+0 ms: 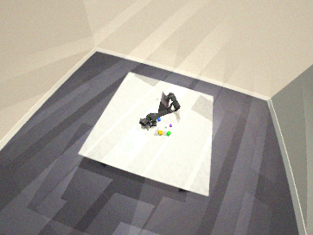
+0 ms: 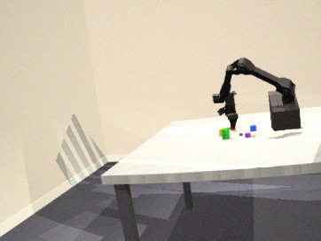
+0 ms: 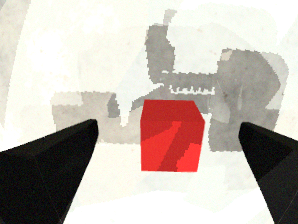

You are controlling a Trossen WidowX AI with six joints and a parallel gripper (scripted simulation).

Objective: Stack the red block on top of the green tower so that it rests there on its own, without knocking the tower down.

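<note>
The yellow block lies 16 cm to the left of my gripper tip, 4 cm ahead of it and 1 cm above it. Round my gripper tip: red block: 1 cm above; then purple block: 25 cm to the left, 9 cm behind; then blue block: 12 cm behind, 10 cm to the left, 1 cm above.
</note>
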